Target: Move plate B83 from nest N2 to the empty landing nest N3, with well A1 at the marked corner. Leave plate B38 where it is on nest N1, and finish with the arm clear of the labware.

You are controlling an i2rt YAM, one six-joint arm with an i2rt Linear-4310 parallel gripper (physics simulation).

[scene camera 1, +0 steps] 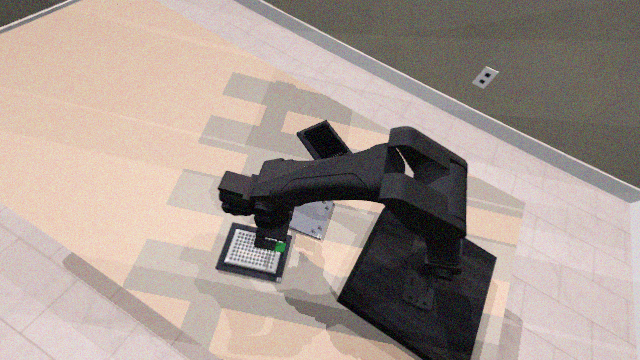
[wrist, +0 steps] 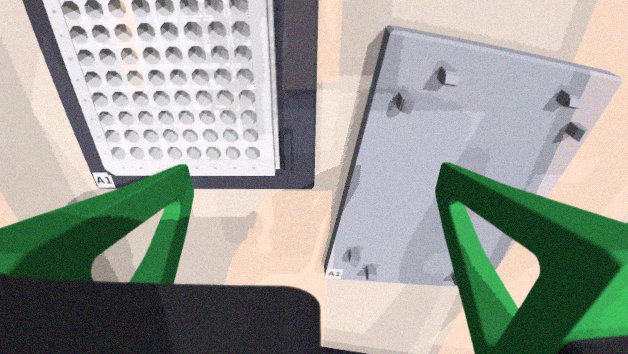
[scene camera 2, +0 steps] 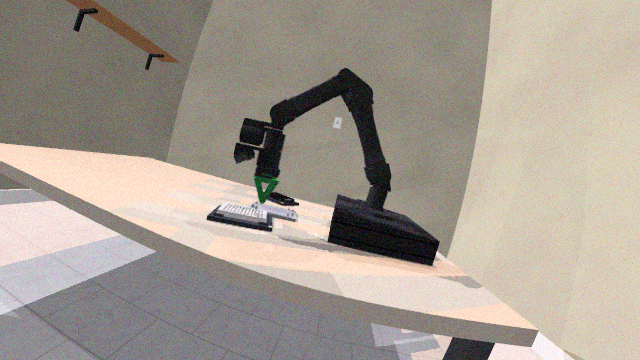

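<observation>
A white well plate (scene camera 1: 242, 256) (scene camera 2: 239, 212) (wrist: 175, 87) sits in a dark nest (scene camera 1: 228, 247) (wrist: 300, 125); the nest's A1 tag shows in the wrist view. A grey-blue nest (scene camera 1: 312, 220) (scene camera 2: 285, 214) (wrist: 415, 165) with small posts and an A1 tag is empty beside it. A black plate (scene camera 1: 325, 140) sits in another dark nest, partly hidden by the arm. Plate and nest numbers are not legible. My gripper (scene camera 1: 279, 247) (scene camera 2: 263, 200) (wrist: 314, 177) is open and empty, above the labware. In the wrist view its fingertips overlap the white plate's nest and the grey nest.
The arm's black base block (scene camera 1: 380, 285) (scene camera 2: 382, 230) stands on the table (scene camera 2: 310, 270), to the right of the nests in both scene views. The arm's forearm (scene camera 1: 330, 180) passes over the grey nest and near the black plate. A wall shelf (scene camera 2: 125, 32) is at the upper left.
</observation>
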